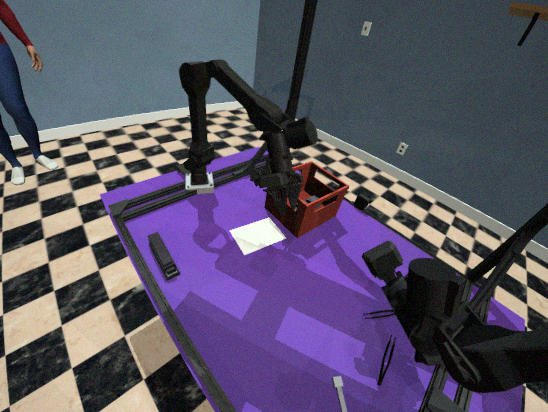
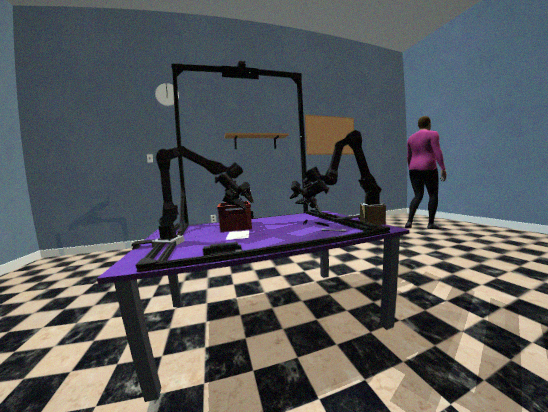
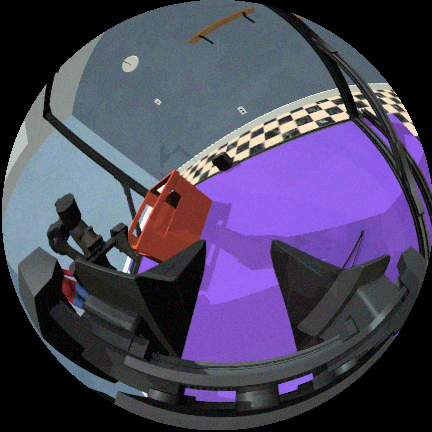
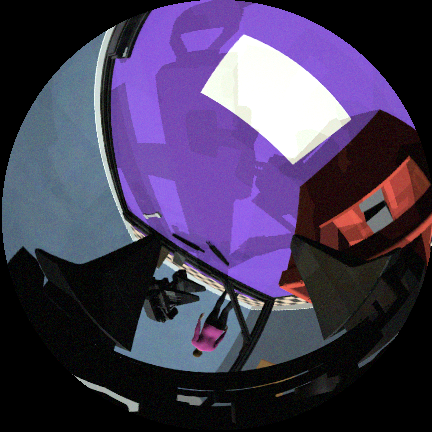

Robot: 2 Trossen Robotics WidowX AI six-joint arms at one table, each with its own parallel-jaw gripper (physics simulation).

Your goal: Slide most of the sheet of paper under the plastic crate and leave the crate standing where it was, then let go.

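Note:
A red plastic crate (image 1: 313, 212) (image 2: 235, 220) (image 3: 173, 217) (image 4: 354, 189) stands on the purple table (image 1: 272, 302) toward the far side. A white sheet of paper (image 1: 257, 235) (image 2: 237, 235) (image 4: 273, 104) lies flat in front of it, one corner touching the crate's base. My right gripper (image 1: 285, 198) (image 2: 240, 195) (image 4: 228, 241) is wide open and empty at the crate's near top rim, with one finger over the crate wall. My left gripper (image 1: 382, 261) (image 2: 304, 195) (image 3: 238, 246) is half open and empty, held above the table far from the crate.
A flat black bar (image 1: 163, 255) lies left of the paper. Black tweezers (image 1: 387, 360) and a white tool (image 1: 338, 388) lie near the left arm. A small black block (image 1: 361, 201) sits behind the crate. Black rails (image 1: 150, 282) edge the table. A person (image 2: 424, 172) walks at the right.

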